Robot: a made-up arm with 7 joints.
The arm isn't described. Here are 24 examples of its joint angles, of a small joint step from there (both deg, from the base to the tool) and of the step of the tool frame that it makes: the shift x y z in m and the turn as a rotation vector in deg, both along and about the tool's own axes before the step.
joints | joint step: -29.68 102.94 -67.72 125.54 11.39 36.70 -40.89 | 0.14 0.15 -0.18 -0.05 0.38 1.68 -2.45
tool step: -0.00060 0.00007 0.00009 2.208 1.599 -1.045
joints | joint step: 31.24 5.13 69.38 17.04 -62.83 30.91 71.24 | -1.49 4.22 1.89 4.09 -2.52 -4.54 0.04
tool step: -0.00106 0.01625 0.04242 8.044 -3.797 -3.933
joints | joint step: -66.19 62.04 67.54 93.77 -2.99 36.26 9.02 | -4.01 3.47 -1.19 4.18 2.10 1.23 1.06
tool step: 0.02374 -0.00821 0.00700 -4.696 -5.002 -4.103
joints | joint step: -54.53 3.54 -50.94 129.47 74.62 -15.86 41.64 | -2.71 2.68 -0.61 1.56 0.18 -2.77 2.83
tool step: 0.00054 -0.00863 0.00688 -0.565 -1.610 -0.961
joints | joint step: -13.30 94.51 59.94 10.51 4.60 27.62 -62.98 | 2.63 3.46 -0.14 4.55 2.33 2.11 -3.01
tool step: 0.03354 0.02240 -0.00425 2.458 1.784 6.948
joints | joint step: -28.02 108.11 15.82 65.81 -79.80 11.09 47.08 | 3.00 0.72 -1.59 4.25 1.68 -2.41 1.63
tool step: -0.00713 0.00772 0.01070 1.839 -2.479 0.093
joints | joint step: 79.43 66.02 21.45 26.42 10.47 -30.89 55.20 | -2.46 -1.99 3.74 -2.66 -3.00 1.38 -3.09
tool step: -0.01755 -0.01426 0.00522 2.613 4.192 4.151
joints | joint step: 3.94 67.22 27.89 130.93 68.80 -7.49 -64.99 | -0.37 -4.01 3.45 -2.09 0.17 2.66 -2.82
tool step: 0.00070 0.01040 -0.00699 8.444 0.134 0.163
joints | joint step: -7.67 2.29 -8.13 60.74 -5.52 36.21 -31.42 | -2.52 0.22 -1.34 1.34 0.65 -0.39 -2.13
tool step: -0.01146 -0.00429 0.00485 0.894 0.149 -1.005
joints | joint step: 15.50 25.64 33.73 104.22 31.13 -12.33 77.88 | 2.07 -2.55 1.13 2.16 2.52 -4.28 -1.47
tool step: 0.00604 0.00043 -0.00574 3.797 -6.213 -6.457
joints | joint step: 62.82 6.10 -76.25 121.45 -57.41 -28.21 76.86 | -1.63 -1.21 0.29 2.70 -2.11 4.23 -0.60
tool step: 0.00626 0.00743 0.00649 3.525 2.840 2.780
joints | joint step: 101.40 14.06 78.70 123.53 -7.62 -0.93 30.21 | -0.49 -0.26 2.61 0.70 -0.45 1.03 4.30
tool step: 0.00104 0.00665 0.00521 -2.450 1.959 -1.368
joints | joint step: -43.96 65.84 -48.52 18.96 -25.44 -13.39 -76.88 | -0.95 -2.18 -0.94 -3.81 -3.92 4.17 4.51
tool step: 0.00208 -0.00495 0.01395 -8.514 -2.865 -6.307
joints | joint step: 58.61 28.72 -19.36 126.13 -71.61 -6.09 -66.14 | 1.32 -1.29 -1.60 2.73 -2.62 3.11 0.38
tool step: 0.00708 -0.00020 -0.01145 3.495 -0.900 -2.136
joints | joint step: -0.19 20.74 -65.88 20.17 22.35 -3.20 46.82 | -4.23 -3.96 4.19 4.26 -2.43 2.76 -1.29
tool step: 0.01474 -0.02778 -0.03058 -4.424 -2.753 0.596
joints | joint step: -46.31 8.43 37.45 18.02 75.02 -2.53 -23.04 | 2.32 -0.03 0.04 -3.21 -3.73 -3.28 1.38
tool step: -0.00919 -0.00403 0.00021 -0.615 -2.696 -2.165
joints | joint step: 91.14 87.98 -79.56 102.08 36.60 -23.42 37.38 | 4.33 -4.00 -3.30 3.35 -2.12 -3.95 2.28
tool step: 0.01419 0.00262 -0.02323 -6.233 -8.005 -6.884
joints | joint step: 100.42 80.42 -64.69 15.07 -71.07 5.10 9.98 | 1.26 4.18 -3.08 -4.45 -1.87 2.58 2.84
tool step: -0.02617 -0.03646 -0.00236 -9.721 7.265 -3.493
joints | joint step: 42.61 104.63 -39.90 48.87 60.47 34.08 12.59 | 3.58 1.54 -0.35 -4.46 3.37 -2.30 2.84
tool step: -0.00637 0.02726 0.00947 0.024 -3.611 7.251
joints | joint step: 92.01 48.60 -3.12 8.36 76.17 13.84 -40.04 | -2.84 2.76 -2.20 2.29 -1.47 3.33 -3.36
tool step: 0.01398 0.01049 -0.00231 5.223 -2.859 -5.402
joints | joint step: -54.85 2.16 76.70 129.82 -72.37 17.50 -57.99 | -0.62 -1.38 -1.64 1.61 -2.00 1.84 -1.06
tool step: 0.00365 0.00610 0.00075 1.136 -0.760 -0.977
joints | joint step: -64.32 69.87 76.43 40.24 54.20 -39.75 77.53 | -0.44 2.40 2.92 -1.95 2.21 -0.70 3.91
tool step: 0.00651 0.01179 -0.00304 -0.823 -2.732 -2.158
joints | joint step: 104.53 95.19 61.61 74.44 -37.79 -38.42 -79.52 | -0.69 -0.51 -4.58 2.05 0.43 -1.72 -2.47
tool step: 0.01439 -0.01043 0.01071 -0.309 0.496 6.338
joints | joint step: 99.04 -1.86 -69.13 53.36 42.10 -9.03 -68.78 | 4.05 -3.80 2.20 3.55 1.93 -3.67 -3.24
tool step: 0.04231 -0.02241 0.00684 -0.227 -2.302 11.845
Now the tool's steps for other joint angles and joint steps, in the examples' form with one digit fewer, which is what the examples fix.
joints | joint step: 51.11 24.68 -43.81 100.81 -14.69 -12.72 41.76 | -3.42 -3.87 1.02 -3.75 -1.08 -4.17 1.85
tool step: -0.0071 -0.0150 -0.0126 -1.28 -3.19 2.32
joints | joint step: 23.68 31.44 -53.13 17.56 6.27 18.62 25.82 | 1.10 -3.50 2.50 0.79 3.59 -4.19 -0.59
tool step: 0.0257 -0.0104 0.0013 -2.32 -10.16 2.19
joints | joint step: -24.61 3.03 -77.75 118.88 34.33 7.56 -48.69 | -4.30 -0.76 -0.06 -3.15 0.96 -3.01 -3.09
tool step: -0.0150 -0.0022 0.0006 5.89 3.23 4.37
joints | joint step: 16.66 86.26 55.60 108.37 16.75 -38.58 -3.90 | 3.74 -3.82 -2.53 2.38 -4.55 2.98 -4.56
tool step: 0.0071 -0.0022 0.0073 4.63 2.61 -3.58
